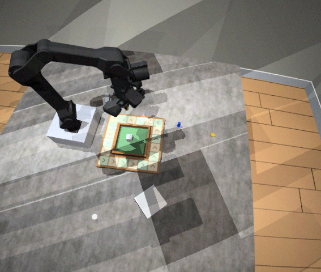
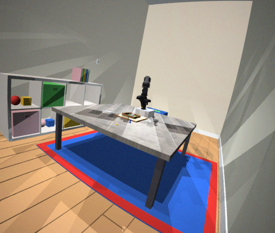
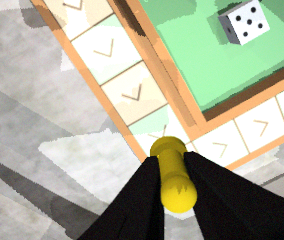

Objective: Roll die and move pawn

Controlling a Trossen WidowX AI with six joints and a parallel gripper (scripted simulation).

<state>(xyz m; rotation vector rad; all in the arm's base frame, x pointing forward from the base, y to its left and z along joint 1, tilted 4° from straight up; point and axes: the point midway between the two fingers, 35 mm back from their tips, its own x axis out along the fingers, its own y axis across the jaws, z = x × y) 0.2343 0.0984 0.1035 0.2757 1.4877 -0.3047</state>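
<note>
Now: the die 2 cm ahead of my gripper tip, 9 cm to the right of it and 11 cm below it. Also, from my gripper tip: blue pawn (24 cm ahead, 3 cm to the left, 13 cm below); yellow pawn (1 cm above); white card (16 cm ahead, 35 cm to the right, 14 cm below).
</note>
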